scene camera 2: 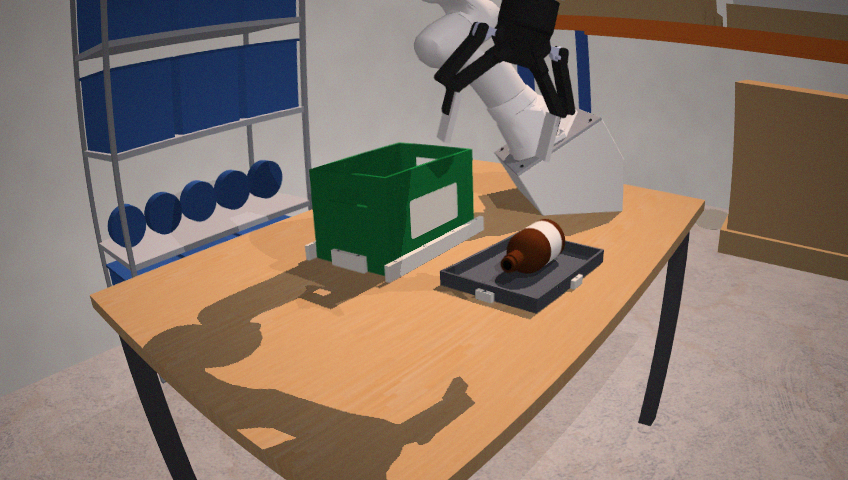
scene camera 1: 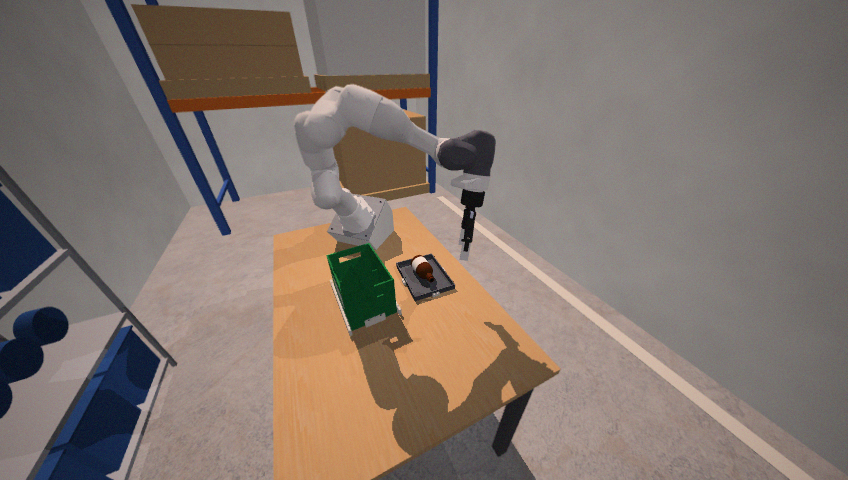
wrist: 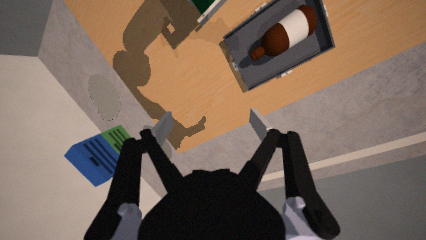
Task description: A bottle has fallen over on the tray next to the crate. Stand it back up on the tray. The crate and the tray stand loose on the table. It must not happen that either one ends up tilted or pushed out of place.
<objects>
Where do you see a dark tray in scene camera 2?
At 540,288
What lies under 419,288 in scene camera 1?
A dark tray.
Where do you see a green crate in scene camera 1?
367,276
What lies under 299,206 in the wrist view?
My gripper.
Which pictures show my gripper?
Scene camera 2, scene camera 1 and the wrist view: all of them.
</objects>
